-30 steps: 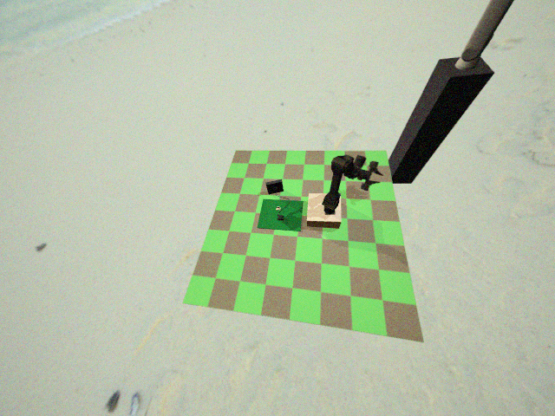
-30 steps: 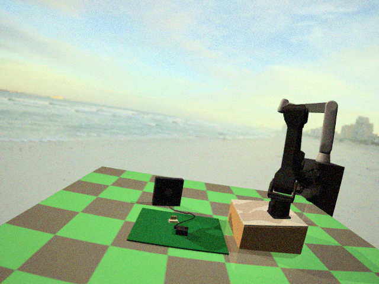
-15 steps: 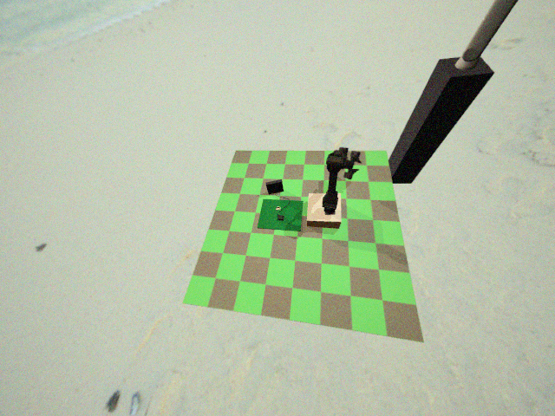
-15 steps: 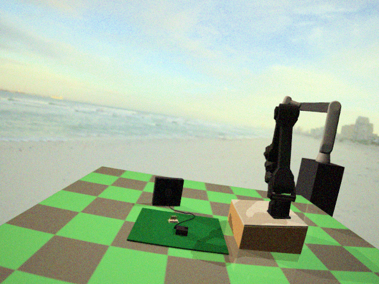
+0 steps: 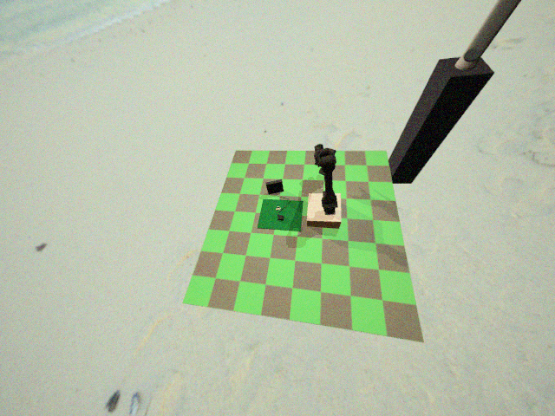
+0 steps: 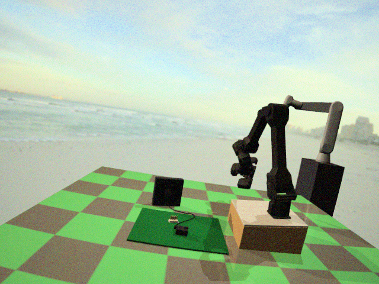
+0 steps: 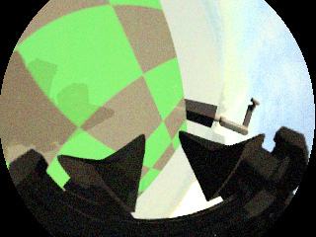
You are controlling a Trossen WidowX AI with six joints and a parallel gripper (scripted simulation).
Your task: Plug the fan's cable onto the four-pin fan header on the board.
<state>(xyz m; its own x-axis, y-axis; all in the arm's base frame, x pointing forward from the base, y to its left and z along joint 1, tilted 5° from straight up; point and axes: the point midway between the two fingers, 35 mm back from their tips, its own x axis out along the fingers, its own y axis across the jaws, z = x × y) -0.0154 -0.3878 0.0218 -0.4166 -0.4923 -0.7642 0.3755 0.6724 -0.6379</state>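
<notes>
Right now my gripper tip is 42 cm to the right of the dark fan plug, 36 cm short of it and 9 cm above it. Also, from my gripper tip: black fan: 42 cm ahead, 20 cm to the left, 4 cm below; dark green board: 39 cm to the left, 36 cm ahead, 11 cm below; four-pin fan header: 39 cm ahead, 35 cm to the left, 10 cm below.
</notes>
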